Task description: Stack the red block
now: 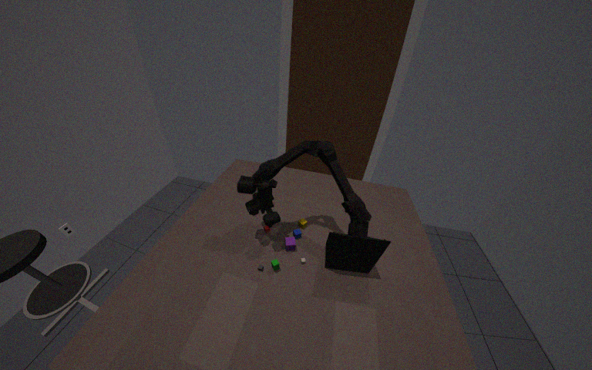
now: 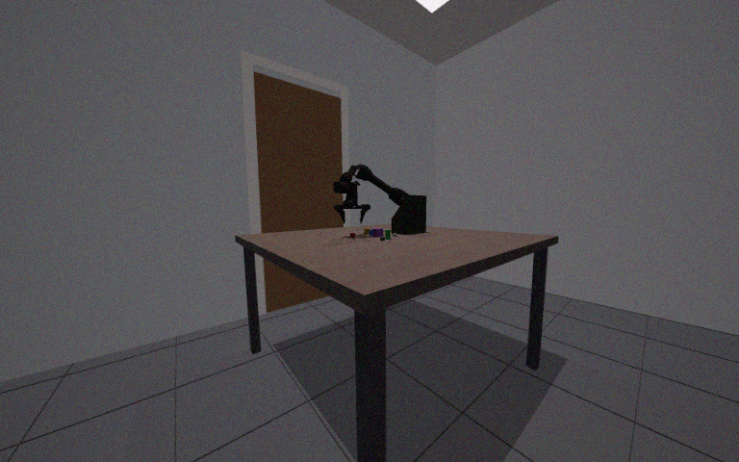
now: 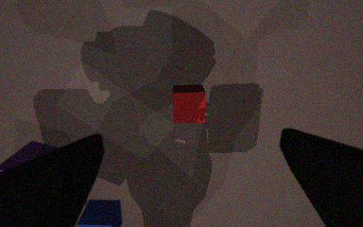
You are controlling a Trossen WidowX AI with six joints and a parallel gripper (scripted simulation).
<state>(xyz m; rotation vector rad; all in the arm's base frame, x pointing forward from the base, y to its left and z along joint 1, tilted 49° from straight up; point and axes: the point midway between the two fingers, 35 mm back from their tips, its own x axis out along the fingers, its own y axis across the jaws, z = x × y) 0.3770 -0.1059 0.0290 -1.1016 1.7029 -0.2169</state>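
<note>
The red block is 60 mm below my gripper tip. The rest, counted from my gripper tip: blue block: 150 mm behind, 60 mm below; then yellow block: 160 mm behind, 60 mm to the right, 60 mm below; then purple block: 120 mm behind, 70 mm to the left, 50 mm below.
</note>
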